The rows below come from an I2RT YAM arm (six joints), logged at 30 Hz.
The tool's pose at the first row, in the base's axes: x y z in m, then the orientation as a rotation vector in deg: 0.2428 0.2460 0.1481 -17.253 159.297 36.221
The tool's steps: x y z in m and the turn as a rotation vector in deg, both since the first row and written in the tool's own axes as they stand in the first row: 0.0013 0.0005 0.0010 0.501 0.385 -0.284; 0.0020 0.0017 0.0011 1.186 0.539 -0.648; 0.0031 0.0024 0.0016 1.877 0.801 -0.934; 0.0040 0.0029 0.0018 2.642 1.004 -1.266; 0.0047 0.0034 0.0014 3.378 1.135 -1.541; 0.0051 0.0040 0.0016 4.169 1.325 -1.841
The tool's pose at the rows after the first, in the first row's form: 0.2417 0.2467 0.1470 -17.692 159.687 35.454; 0.2407 0.2477 0.1472 -18.111 159.868 34.403; 0.2396 0.2484 0.1467 -18.463 160.172 33.361; 0.2387 0.2488 0.1464 -18.840 160.413 32.200; 0.2378 0.2490 0.1468 -19.114 160.591 31.092; 0.2373 0.2495 0.1467 -19.433 160.820 29.899
